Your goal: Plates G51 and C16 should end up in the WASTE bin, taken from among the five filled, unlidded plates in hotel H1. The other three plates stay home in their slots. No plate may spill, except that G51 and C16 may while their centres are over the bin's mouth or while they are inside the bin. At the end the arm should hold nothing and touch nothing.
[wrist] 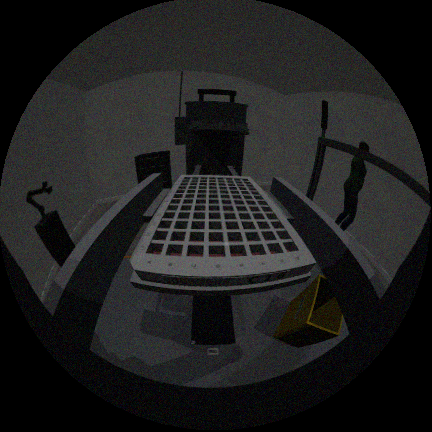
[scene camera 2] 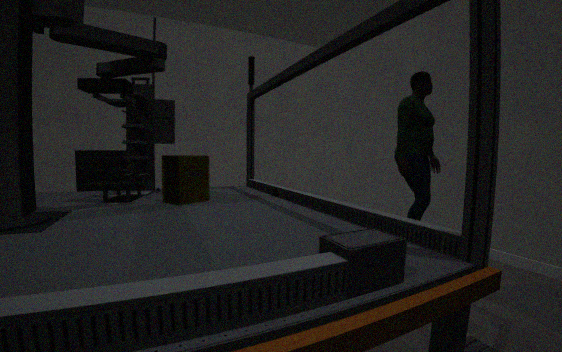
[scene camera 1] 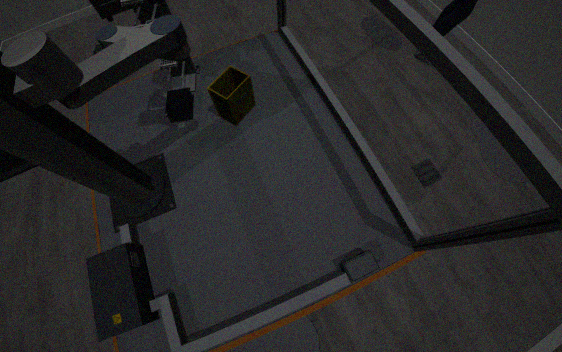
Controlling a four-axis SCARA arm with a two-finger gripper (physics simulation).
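Seen in the pictures: gripper, between the fingertips: [wrist: 217, 182]; arm's base, origin of its link: [scene camera 2: 4, 226] [scene camera 1: 141, 191].
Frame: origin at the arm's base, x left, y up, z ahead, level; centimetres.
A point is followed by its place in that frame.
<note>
My gripper [wrist: 217, 182] {x 39.3, y 45.4, z 30.3 cm} is shut on a filled, unlidded plate [wrist: 219, 265] {x 31.6, y 45.1, z 27.8 cm} in the wrist view, one finger along each long side. The plate looks level, with reddish wells; its label is too dark to read. A tall dark hotel [wrist: 217, 111] {x 59.8, y 56.0, z 36.8 cm} [scene camera 2: 140, 112] {x 49.7, y 42.4, z 37.4 cm} with a handle on top stands beyond the plate's far end. The plate appears outside it, in front. The other plates and their labels cannot be made out. The yellow WASTE bin [scene camera 1: 237, 102] {x 16.7, y 14.0, z 57.3 cm} [scene camera 2: 192, 180] {x 17.5, y 10.9, z 58.9 cm} [wrist: 297, 320] {x 25.1, y 16.1, z 48.8 cm} stands upright on the deck, lower right of the held plate in the wrist view. Its contents are hidden.
A black box [scene camera 1: 180, 105] {x 33.6, y 7.3, z 31.0 cm} [wrist: 213, 320] {x 36.5, y 7.3, z 30.4 cm} stands low in front of the hotel, left of the bin in scene camera 1. A low wall [scene camera 1: 350, 132] {x -14.2, y 5.5, z 100.6 cm} and a rail border the deck. A grey box [scene camera 1: 361, 265] {x -66.5, y 8.8, z 74.9 cm} [scene camera 2: 362, 260] {x -70.5, y 6.8, z 71.6 cm} sits at its corner. A person [scene camera 2: 415, 130] [wrist: 356, 177] stands outside.
</note>
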